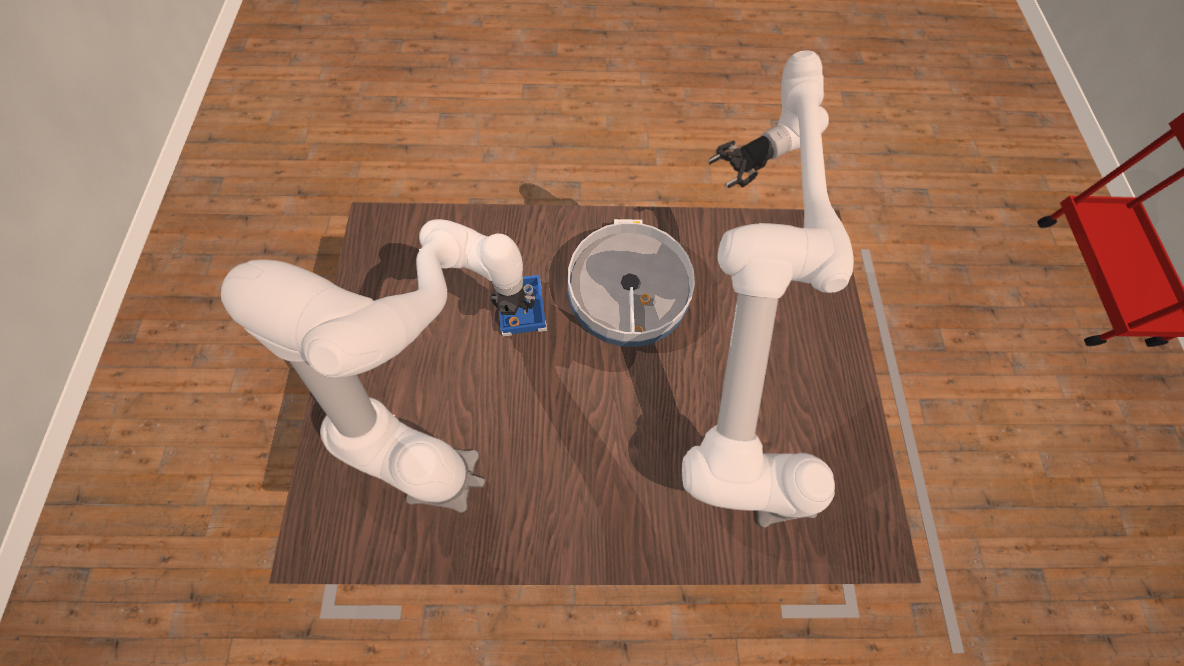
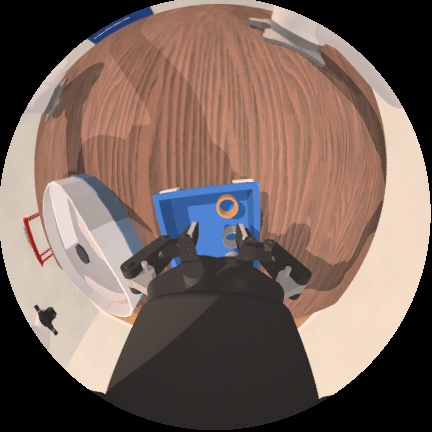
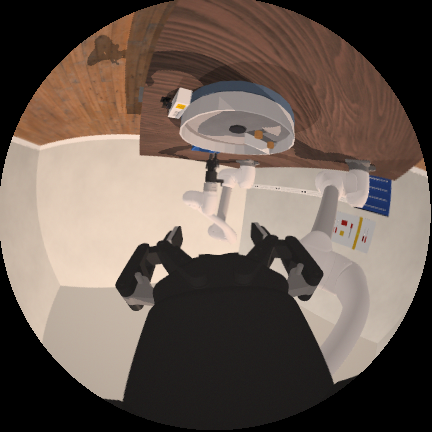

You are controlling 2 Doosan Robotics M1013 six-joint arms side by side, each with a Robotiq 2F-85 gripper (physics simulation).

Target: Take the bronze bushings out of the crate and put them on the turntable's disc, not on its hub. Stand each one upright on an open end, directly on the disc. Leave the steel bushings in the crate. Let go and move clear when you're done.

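Observation:
The blue crate holds a bronze bushing with its open end up, and a steel bushing near the fingers. Another steel bushing is partly hidden by the gripper. My left gripper is open and empty, above the crate. On the turntable's disc, one bronze bushing stands upright near the hub. A second bronze bushing is near the rim, partly hidden. My right gripper is open and empty, away from the table.
A white divider runs from near the hub to the turntable's raised rim wall. A small white box is beside the turntable at the table's far edge. A red cart stands on the floor at the right.

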